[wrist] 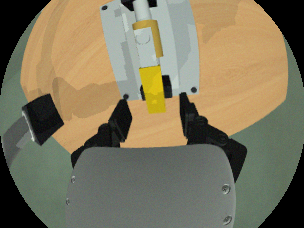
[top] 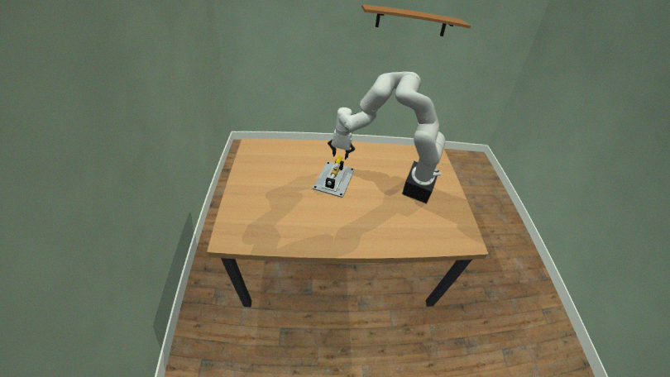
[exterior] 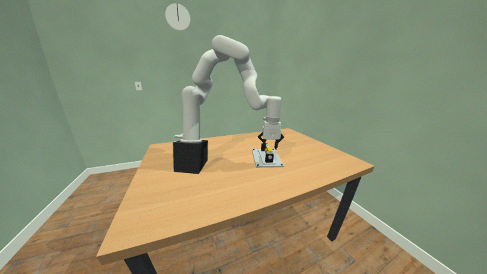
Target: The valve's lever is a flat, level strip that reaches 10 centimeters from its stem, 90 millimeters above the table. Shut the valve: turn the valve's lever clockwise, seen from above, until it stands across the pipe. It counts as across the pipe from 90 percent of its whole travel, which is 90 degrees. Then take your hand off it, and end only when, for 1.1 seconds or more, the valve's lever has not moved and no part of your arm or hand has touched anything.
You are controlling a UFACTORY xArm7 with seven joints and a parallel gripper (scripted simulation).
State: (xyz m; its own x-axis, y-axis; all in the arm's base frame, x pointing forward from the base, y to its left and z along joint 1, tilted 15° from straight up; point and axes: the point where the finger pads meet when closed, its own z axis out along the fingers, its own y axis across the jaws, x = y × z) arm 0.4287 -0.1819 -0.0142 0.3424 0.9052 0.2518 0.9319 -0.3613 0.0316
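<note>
The yellow lever is 40 mm to the left of my hand, 30 mm below it and 20 mm ahead of it.
</note>
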